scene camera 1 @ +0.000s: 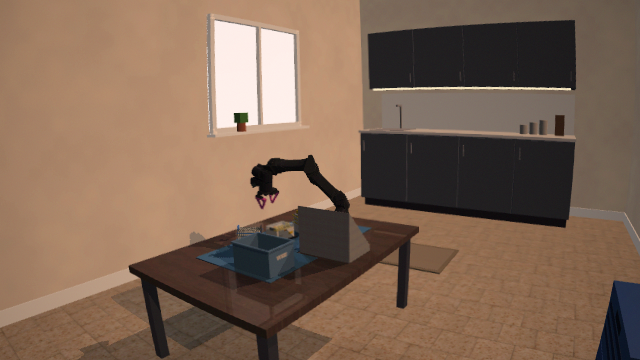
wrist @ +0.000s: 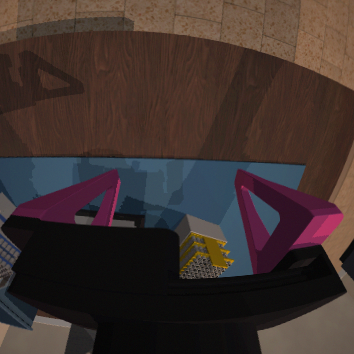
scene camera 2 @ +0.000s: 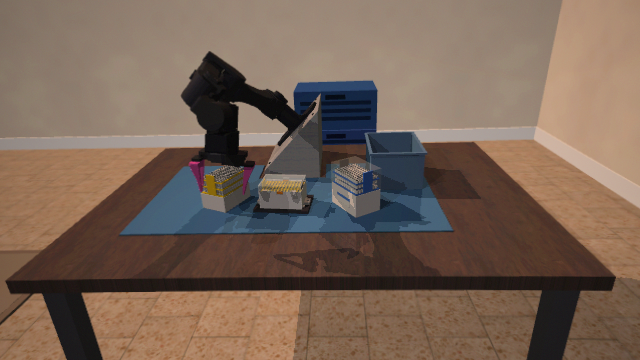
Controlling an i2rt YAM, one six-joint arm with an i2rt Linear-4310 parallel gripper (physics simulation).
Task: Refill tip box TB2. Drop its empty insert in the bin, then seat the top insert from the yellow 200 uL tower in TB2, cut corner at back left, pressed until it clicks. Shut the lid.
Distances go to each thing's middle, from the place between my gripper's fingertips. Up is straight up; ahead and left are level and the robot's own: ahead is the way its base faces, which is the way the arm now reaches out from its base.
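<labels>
You'd find the blue bin [scene camera 2: 401, 155] 440 mm behind my hand, 390 mm to the left of it and 70 mm below it. The blue-striped tip tower [scene camera 2: 356, 184] is also 70 mm below my hand, and it's 220 mm behind it and 290 mm to the left. Going by their middles, that tower is the nearest to my hand of the things named here.
</labels>
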